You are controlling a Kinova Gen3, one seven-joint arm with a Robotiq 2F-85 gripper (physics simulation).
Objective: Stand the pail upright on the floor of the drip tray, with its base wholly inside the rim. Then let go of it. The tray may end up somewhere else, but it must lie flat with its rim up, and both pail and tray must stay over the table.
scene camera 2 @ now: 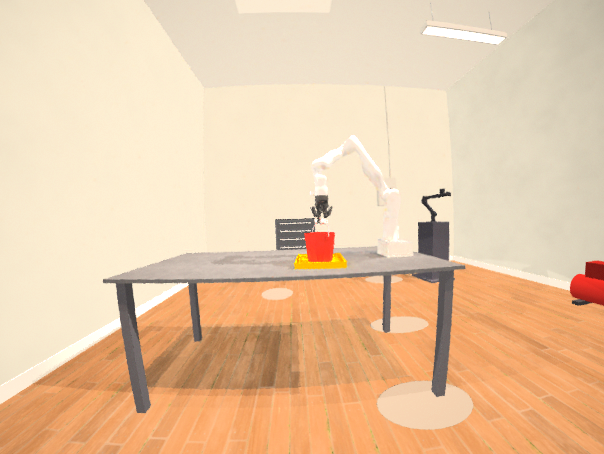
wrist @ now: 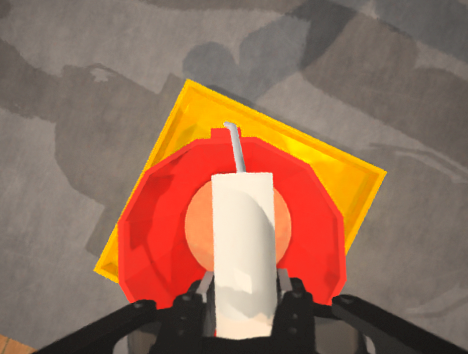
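Where they show: gripper, fingertip midpoint: (scene camera 2: pixel 322 224) (wrist: pixel 247 286); arm's base, origin of the base link: (scene camera 2: pixel 389 239).
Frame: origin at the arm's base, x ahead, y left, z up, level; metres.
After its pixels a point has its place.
Observation:
The red pail (scene camera 2: pixel 320 246) {x 0.516, y 0.172, z 0.009 m} (wrist: pixel 155 220) {x 0.575, y 0.102, z 0.019 m} is upright over the yellow drip tray (scene camera 2: pixel 321 266) {x 0.527, y 0.224, z -0.085 m} (wrist: pixel 345 177) {x 0.385, y 0.013, z -0.091 m}, its lower end at the height of the tray's front rim in the scene view. Whether its base touches the tray floor cannot be told. In the wrist view the pail covers much of the tray, and its base from outside is hidden. The tray lies flat on the table, rim up. My gripper (scene camera 2: pixel 321 219) {x 0.484, y 0.105, z 0.120 m} (wrist: pixel 247 286) {x 0.484, y 0.105, z 0.120 m} is above the pail, shut on the white grip of the pail's handle (scene camera 2: pixel 322 227) {x 0.491, y 0.131, z 0.127 m} (wrist: pixel 243 225) {x 0.494, y 0.068, z 0.154 m}, which stands up over the pail's mouth.
The grey table (scene camera 2: pixel 240 272) {x 0.925, y 0.194, z -0.095 m} (wrist: pixel 420 260) {x 0.275, y 0.091, z -0.095 m} carries the tray and the white arm base (scene camera 2: pixel 394 248) {x 0.030, y 0.097, z -0.042 m}, which stands at the back right. A dark slatted chair back (scene camera 2: pixel 287 234) shows behind the table. A dark pedestal (scene camera 2: pixel 433 247) with a small black arm stands beyond the table's right side.

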